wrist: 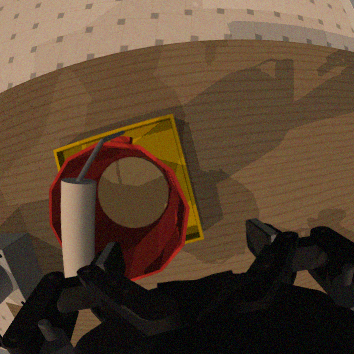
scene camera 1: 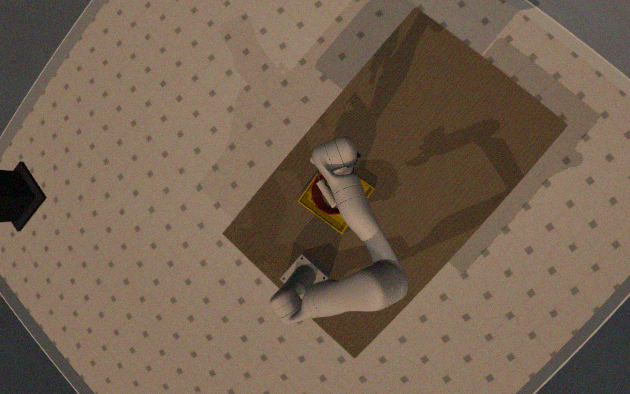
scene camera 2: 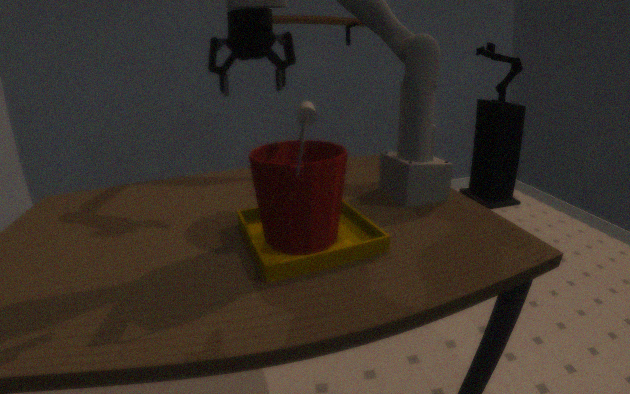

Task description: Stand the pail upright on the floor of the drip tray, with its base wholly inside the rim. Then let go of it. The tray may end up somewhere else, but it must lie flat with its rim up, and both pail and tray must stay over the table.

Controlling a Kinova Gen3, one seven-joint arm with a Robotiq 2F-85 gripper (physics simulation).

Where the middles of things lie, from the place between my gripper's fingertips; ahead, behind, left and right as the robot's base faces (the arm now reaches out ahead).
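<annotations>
Yellow drip tray [scene camera 2: 358,238]: 90 mm behind my hand, 20 mm to the right of it, 280 mm below it.
</annotations>
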